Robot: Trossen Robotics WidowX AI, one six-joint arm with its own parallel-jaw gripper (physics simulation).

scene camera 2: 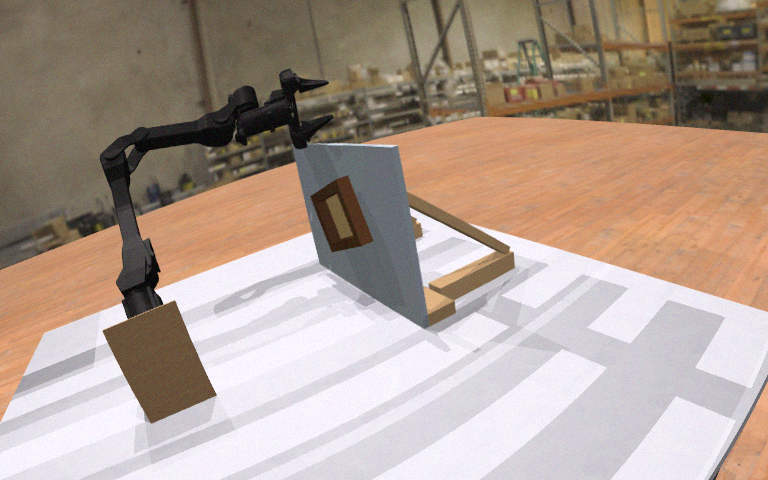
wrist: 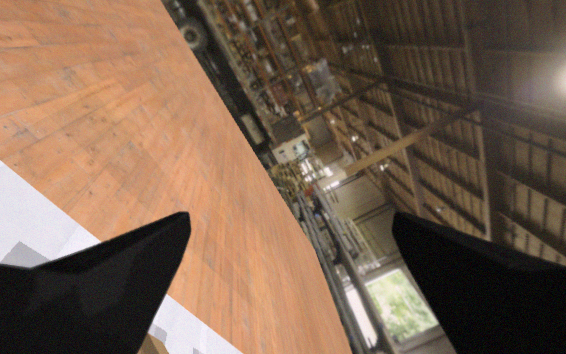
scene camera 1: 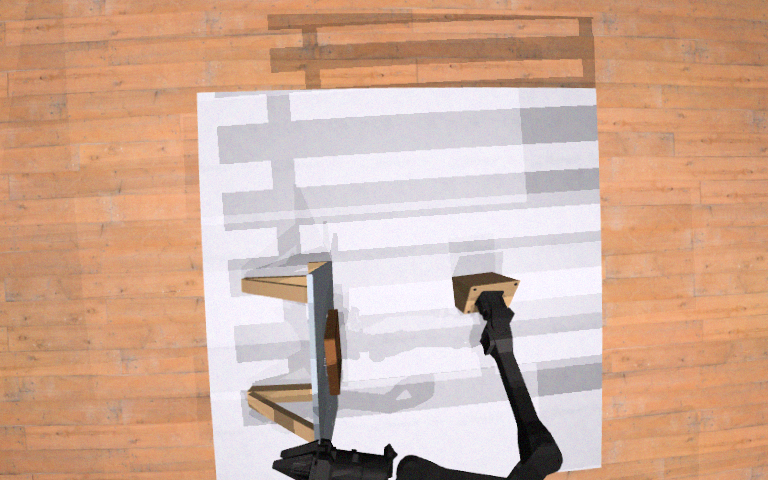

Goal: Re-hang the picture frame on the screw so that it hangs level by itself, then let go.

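Seen in the pictures: gripper, fingertip midpoint: (scene camera 2: 330,99) (wrist: 292,221) (scene camera 1: 276,458); arm's base at its link origin: (scene camera 2: 150,327) (scene camera 1: 488,297).
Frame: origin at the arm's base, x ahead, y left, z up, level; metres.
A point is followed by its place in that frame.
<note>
The brown picture frame (scene camera 1: 335,373) {y 0.168, x 0.408, z 0.088 m} (scene camera 2: 359,215) {y 0.050, x 0.429, z 0.047 m} is against the front face of the upright blue-grey panel (scene camera 1: 322,294) (scene camera 2: 385,198). It looks tilted, with its sides out of line with the panel's edges. The screw does not show. My gripper (scene camera 1: 277,459) {y 0.246, x 0.495, z 0.265 m} (scene camera 2: 329,100) {y 0.246, x 0.495, z 0.265 m} (wrist: 292,221) {y 0.246, x 0.495, z 0.265 m} is open and empty, its two black fingers wide apart in the wrist view. It is away from the frame, at the panel's upper left corner in scene camera 2. Its fingers reach past the panel's plane, and its lower finger mount overlaps that corner in the picture. Whether they touch is unclear.
Wooden braces (scene camera 1: 274,289) {y -0.021, x 0.580, z 0.011 m} (scene camera 2: 472,277) {y -0.035, x 0.597, z -0.116 m} support the panel from behind. The arm's base is fixed to a wooden block (scene camera 1: 481,278) {y -0.046, x 0.002, z -0.053 m} (scene camera 2: 161,362) {y -0.046, x 0.001, z -0.045 m} on the white table top (scene camera 1: 396,226) {y -0.197, x 0.247, z -0.144 m} (scene camera 2: 317,396) {y -0.141, x 0.221, z -0.144 m}. Brown planks surround the table top.
</note>
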